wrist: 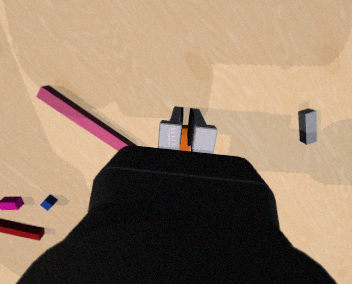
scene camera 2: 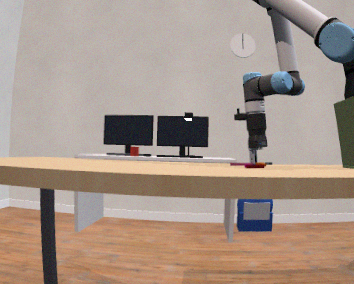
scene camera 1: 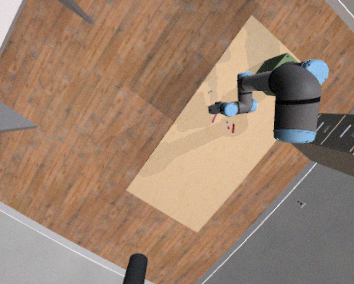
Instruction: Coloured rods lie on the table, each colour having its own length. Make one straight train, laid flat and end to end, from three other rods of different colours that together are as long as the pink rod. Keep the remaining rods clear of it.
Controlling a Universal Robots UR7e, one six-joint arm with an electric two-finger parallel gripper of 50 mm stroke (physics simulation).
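Frame: origin at the arm's base, x back, y right, z up, level; centimetres.
Seen in the pictures: gripper, fingertip midpoint: [wrist: 185, 120].
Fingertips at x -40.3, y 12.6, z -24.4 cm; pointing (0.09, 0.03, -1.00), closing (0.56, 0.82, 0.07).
Note:
Pixels of each thing's top centre, then the offset from my fingertips to it.
- orange rod, top centre: [wrist: 184, 150] dx +2.1, dy -1.3, dz +0.9 cm
- long pink rod, top centre: [wrist: 88, 124] [scene camera 1: 215, 117] dx -3.8, dy -7.1, dz +0.8 cm
- short magenta rod, top centre: [wrist: 7, 206] [scene camera 1: 228, 128] dx -1.2, dy -20.7, dz +0.8 cm
- small blue rod, top centre: [wrist: 46, 205] [scene camera 1: 227, 122] dx +0.7, dy -16.7, dz +0.8 cm
- dark red rod, top centre: [wrist: 9, 231] [scene camera 1: 233, 128] dx +1.4, dy -23.6, dz +0.8 cm
- grey rod, top centre: [wrist: 311, 128] [scene camera 1: 210, 91] dx +5.8, dy +9.5, dz +0.8 cm
My gripper [scene camera 1: 212, 109] [scene camera 2: 253, 160] [wrist: 185, 120] is low at the table top, shut on an orange rod [wrist: 185, 138], whose lower part is hidden by the gripper body. The long pink rod [scene camera 1: 214, 118] [wrist: 82, 117] lies slanted to the left in the wrist view; its near end reaches the gripper body's outline. A short magenta rod [wrist: 11, 203] [scene camera 1: 228, 127], a small blue rod [wrist: 48, 202] [scene camera 1: 227, 122] and a dark red rod [wrist: 22, 230] [scene camera 1: 233, 128] lie at the lower left, apart. A grey rod [wrist: 308, 127] [scene camera 1: 210, 92] lies at the right.
The rods are on the wooden table [scene camera 1: 172, 182] [scene camera 2: 125, 181]. A green block [scene camera 1: 277, 62] [scene camera 2: 345, 132] stands near the arm's base. In scene camera 2, two monitors [scene camera 2: 128, 130] [scene camera 2: 182, 131] and a red cup [scene camera 2: 134, 151] stand on a desk behind the table.

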